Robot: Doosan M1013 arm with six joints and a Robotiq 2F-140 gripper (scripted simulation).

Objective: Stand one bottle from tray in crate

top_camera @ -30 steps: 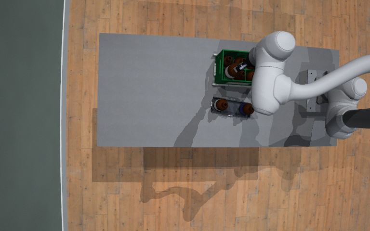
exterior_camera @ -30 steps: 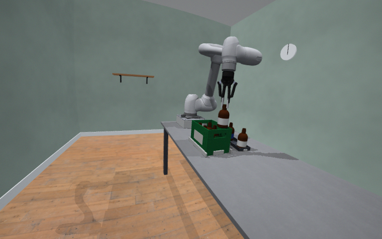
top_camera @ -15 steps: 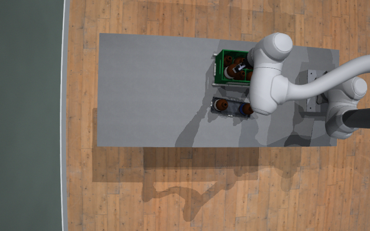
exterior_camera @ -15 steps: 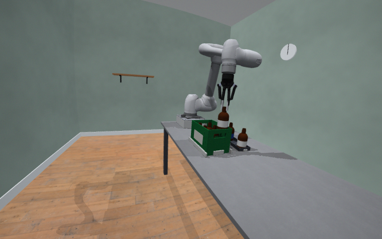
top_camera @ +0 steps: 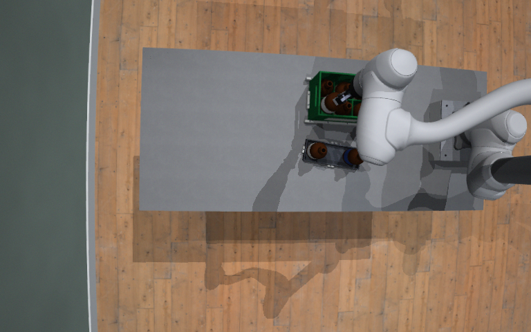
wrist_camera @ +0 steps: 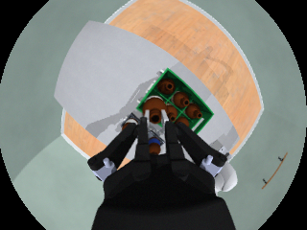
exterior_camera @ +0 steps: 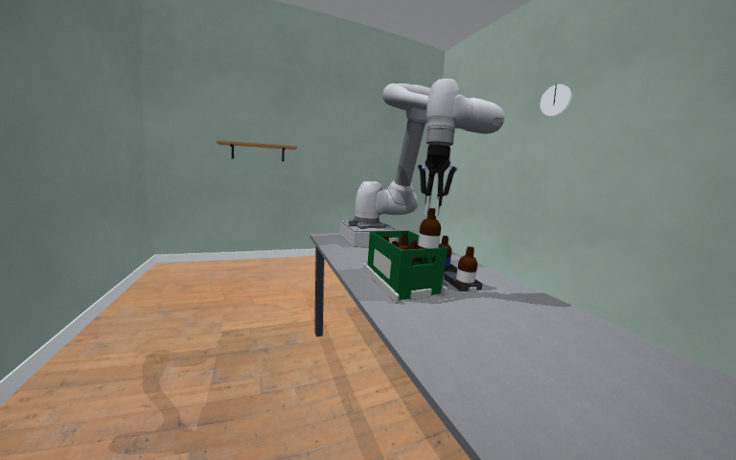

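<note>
The brown bottle is 9 cm below my hand. From my hand the other things lie so: green crate: 9 cm behind, 3 cm to the right, 23 cm below; then dark tray: 5 cm behind, 21 cm to the left, 30 cm below.
</note>
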